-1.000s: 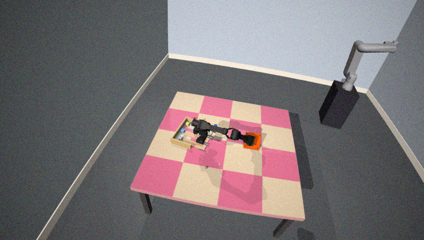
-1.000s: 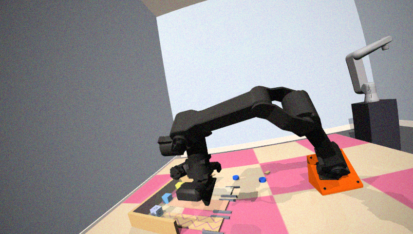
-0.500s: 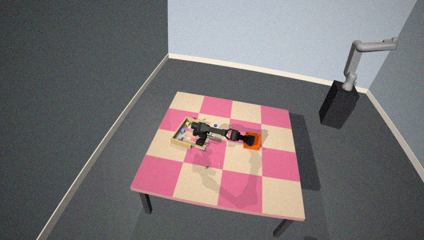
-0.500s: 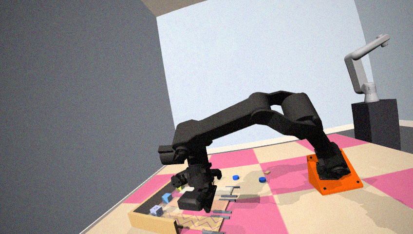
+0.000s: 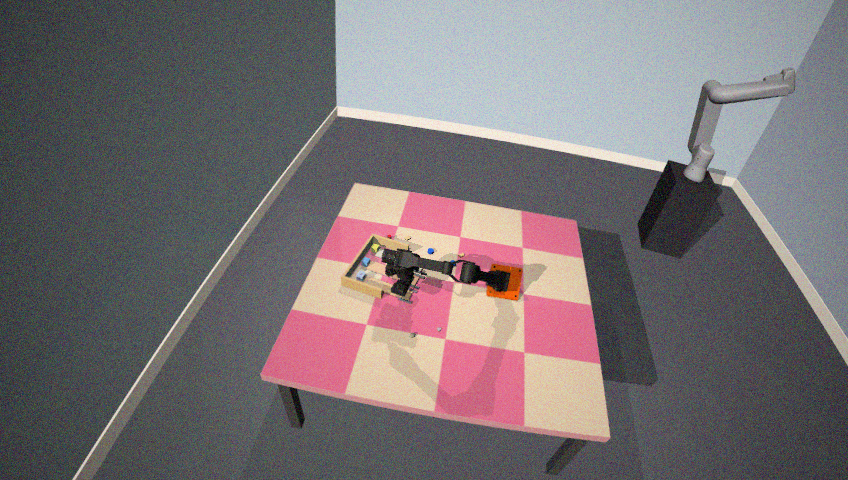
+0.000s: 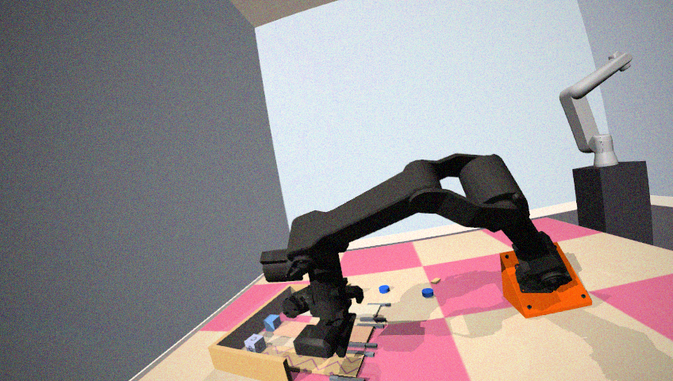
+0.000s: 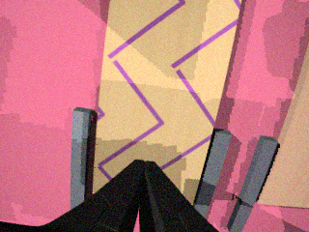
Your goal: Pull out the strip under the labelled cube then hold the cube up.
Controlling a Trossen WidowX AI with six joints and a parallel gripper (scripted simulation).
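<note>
Right now my gripper tip is 10 cm short of the zigzag strip, 2 cm above it and 1 cm to the left of it. Also, from my gripper tip: small tan piece: 34 cm to the right, 18 cm behind, 2 cm below.
</note>
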